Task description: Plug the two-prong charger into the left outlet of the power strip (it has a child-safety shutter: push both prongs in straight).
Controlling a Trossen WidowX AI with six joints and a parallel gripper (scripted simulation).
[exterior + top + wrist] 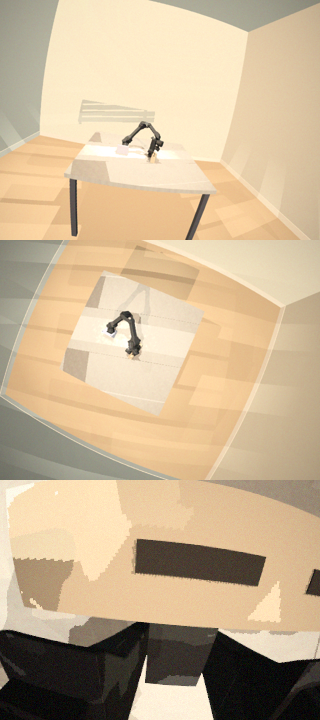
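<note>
Now: the two-prong charger 2 cm ahead of my gripper tip and 1 cm above it.
</note>
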